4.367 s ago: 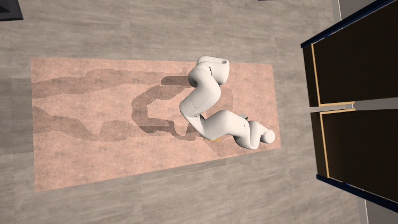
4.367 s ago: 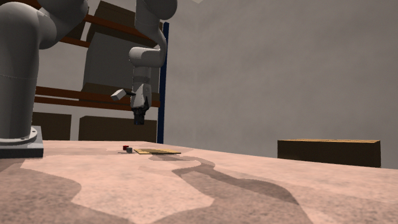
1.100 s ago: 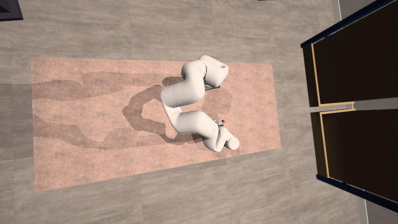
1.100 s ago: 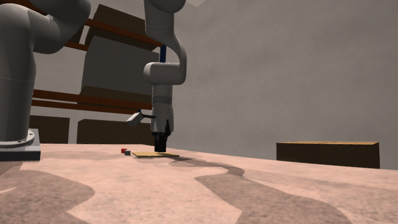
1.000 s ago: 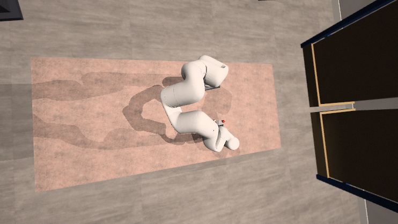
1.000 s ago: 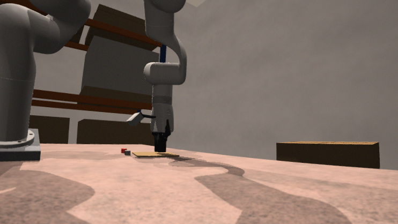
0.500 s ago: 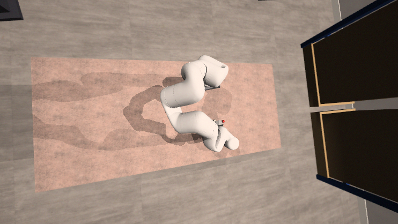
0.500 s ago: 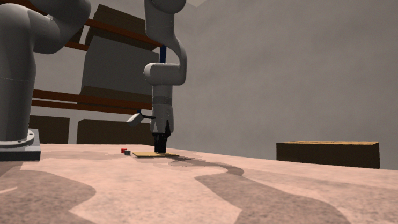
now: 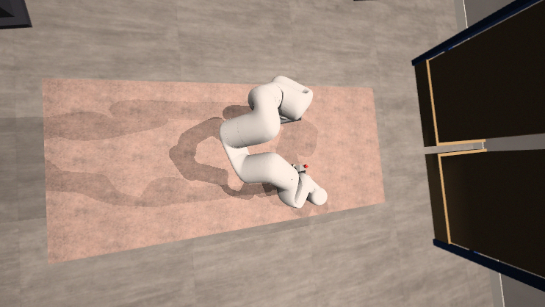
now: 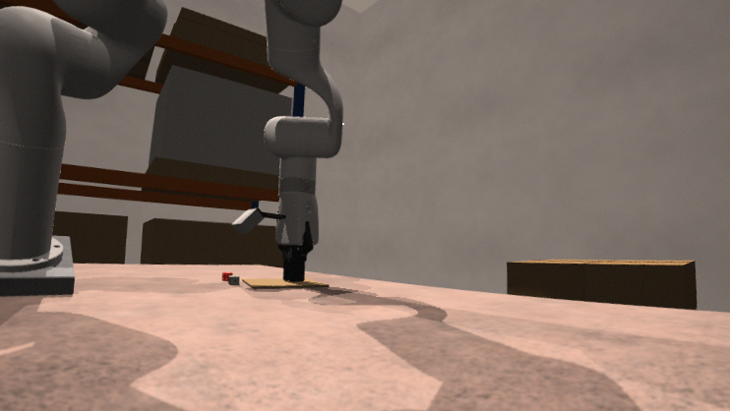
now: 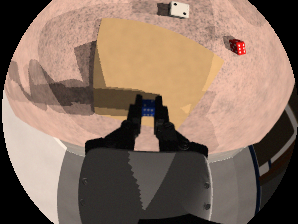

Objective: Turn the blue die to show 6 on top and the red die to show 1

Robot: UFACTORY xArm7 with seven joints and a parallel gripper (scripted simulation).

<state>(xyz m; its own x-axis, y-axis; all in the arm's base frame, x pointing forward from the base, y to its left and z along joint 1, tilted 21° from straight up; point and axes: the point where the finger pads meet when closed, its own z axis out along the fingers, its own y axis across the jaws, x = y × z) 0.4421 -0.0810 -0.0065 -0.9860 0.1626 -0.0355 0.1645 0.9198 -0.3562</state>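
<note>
The blue die lies 10 mm below my hand. From my hand the other things lie so: tan mat: 20 mm behind, 20 mm below; red die: 80 mm behind, 110 mm to the left, 20 mm below; white die: 110 mm behind, 40 mm to the left, 20 mm below.
</note>
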